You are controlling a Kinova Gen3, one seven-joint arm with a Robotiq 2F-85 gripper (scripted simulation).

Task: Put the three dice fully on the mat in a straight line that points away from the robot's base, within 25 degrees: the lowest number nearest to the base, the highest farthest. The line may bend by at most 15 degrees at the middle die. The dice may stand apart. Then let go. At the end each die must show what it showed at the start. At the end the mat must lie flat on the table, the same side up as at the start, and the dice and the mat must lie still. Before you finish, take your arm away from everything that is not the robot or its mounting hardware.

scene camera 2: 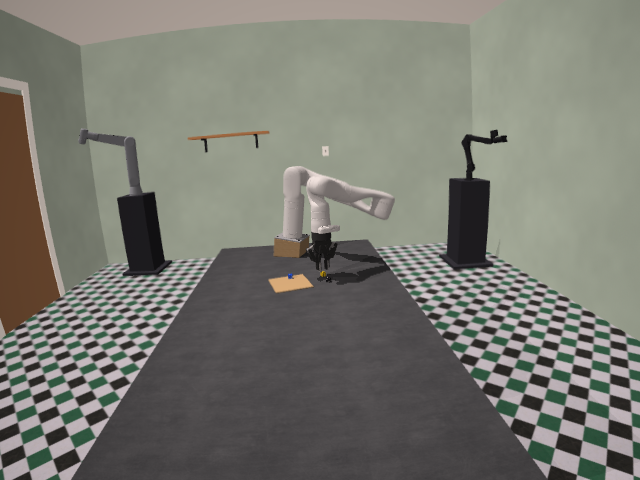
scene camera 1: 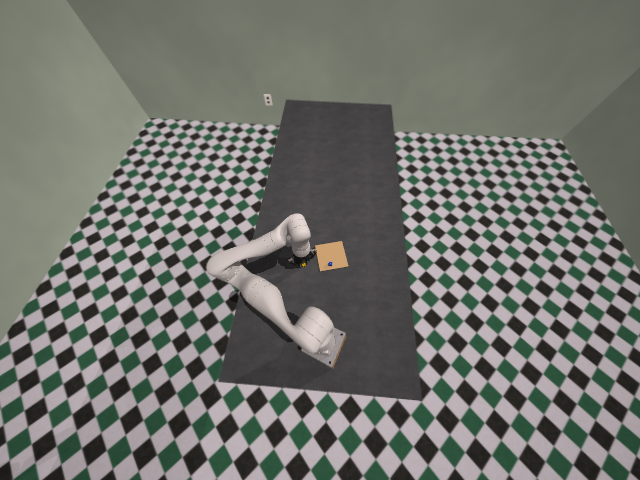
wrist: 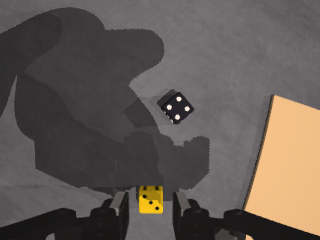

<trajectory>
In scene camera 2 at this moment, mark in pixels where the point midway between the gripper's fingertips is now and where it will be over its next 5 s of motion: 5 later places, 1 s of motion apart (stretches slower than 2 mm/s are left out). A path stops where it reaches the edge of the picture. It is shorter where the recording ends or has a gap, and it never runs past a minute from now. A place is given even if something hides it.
My gripper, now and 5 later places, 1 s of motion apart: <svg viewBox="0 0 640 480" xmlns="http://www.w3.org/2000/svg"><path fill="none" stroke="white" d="M323 270L323 275L322 260L309 254L288 260L289 281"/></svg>
</trajectory>
